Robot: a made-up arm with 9 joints. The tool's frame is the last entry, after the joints.
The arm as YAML. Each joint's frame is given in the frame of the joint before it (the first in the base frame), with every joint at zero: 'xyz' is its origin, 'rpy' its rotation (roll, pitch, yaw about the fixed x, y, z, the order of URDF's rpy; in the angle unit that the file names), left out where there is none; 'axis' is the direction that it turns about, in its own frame. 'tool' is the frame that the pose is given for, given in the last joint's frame.
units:
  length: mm
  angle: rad
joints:
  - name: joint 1
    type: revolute
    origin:
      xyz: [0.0, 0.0, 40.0]
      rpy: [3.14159, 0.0, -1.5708]
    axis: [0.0, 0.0, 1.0]
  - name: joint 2
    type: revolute
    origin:
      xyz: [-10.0, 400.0, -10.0]
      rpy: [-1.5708, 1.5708, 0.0]
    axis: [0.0, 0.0, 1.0]
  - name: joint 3
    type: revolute
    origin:
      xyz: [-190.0, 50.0, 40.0]
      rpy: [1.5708, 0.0, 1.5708]
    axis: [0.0, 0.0, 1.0]
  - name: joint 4
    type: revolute
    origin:
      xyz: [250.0, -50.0, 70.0]
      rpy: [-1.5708, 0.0, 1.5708]
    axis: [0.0, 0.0, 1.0]
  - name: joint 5
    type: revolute
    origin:
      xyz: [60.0, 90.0, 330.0]
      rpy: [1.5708, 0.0, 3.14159]
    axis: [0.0, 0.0, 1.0]
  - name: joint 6
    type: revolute
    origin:
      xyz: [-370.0, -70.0, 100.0]
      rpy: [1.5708, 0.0, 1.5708]
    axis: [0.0, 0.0, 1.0]
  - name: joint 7
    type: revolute
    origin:
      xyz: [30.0, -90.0, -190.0]
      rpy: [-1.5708, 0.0, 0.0]
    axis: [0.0, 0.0, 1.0]
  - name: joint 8
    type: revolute
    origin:
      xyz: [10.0, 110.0, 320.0]
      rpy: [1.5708, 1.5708, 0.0]
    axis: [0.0, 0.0, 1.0]
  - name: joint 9
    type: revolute
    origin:
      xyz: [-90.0, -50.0, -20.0]
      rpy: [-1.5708, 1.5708, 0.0]
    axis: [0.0, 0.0, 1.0]
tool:
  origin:
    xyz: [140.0, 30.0, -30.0]
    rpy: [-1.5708, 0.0, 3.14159]
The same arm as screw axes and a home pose.
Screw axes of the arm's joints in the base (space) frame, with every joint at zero. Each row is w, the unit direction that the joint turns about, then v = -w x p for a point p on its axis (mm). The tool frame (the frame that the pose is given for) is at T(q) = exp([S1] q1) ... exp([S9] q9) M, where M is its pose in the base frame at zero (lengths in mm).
S1 = (0, 0, -1, 0.0, 0.0, 0.0)
S2 = (-1, 0, 0, 0.0, -50.0, 10.0)
S3 = (0, 0, 1, 60.0, 440.0, 0.0)
S4 = (0, -1, 0, -70.0, 0.0, 390.0)
S5 = (0, 0, -1, 20.0, -450.0, 0.0)
S6 = (1, 0, 0, 0.0, -260.0, -50.0)
S7 = (0, 0, -1, -20.0, -1010.0, 0.0)
S8 = (1, 0, 0, 0.0, -490.0, -10.0)
S9 = (0, -1, 0, -580.0, 0.0, 1140.0)
M: xyz -1280.0 90.0 -610.0 (mm) quaternion w x y z 1 -0.000002 0.000004 -0.000002

